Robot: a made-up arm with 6 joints.
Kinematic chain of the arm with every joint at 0, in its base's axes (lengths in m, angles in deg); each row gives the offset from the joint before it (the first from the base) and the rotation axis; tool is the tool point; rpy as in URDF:
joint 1: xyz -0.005 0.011 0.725 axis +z
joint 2: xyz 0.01 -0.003 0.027 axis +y
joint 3: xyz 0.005 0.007 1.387 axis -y
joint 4: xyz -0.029 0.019 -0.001 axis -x
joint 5: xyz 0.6 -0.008 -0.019 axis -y
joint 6: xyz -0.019 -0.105 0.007 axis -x
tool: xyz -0.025 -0.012 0 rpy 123.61 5.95 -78.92
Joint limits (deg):
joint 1: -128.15..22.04
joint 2: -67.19..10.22
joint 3: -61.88..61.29
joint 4: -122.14..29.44
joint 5: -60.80..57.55
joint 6: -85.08..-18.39
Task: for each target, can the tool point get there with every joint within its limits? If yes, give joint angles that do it. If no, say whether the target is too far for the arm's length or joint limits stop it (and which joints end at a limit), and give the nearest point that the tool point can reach.
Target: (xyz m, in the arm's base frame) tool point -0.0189 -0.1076 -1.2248
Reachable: no: joint limits stop it (at a limit: joint 1, joint 2, joint 3, joint 5) | nearest point -0.6703 -0.2406 1.2088 | short by 2.523 m
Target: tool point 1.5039 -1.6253 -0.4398
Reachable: no: too far | nearest point 0.4067 -0.4355 1.6667 | short by 2.656 m
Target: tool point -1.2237 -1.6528 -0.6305
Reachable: no: too far | nearest point -0.6622 -0.3020 1.2308 | short by 2.367 m
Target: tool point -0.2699 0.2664 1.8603
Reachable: yes | joints -33.19 -41.11 -22.24 -104.84 -3.88 -27.20
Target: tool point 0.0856 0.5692 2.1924
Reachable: yes | joints -109.51 -41.45 9.74 2.93 10.94 -35.53
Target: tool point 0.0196 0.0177 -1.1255
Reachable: no: joint limits stop it (at a limit: joint 1, joint 2, joint 3, joint 5) | nearest point 0.4519 0.5561 1.2087 | short by 2.434 m
